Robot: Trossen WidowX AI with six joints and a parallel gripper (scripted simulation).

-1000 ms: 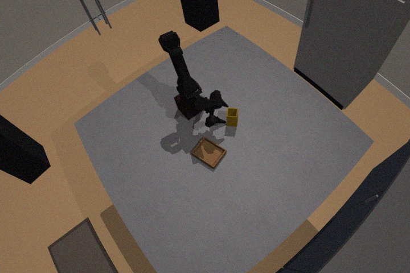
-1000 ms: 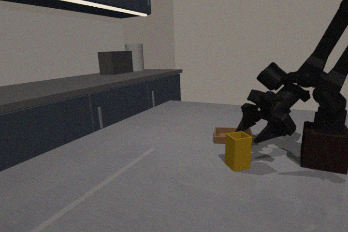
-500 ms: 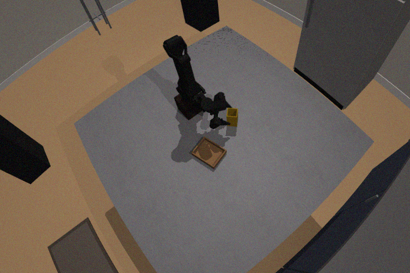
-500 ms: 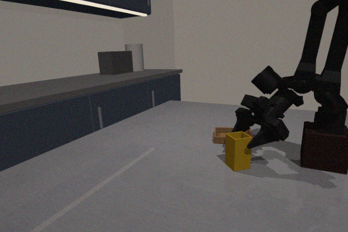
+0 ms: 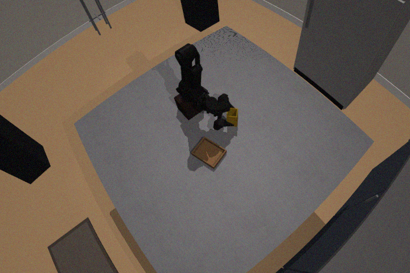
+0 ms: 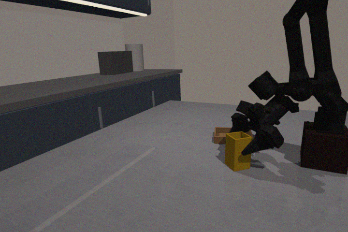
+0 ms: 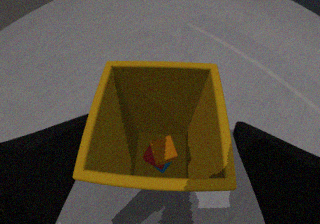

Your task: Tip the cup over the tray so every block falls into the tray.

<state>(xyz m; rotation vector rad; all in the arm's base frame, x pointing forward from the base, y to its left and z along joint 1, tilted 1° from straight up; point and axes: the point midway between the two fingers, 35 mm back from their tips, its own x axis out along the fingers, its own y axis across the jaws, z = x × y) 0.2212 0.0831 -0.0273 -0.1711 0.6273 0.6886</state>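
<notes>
The orange block lies 10 mm to the right of my gripper tip, 10 mm below it and 10 mm behind it. From my gripper tip the other things lie so: blue block (40 mm below, 10 mm to the right, 10 mm behind); yellow cup (30 mm below, 10 mm behind).
</notes>
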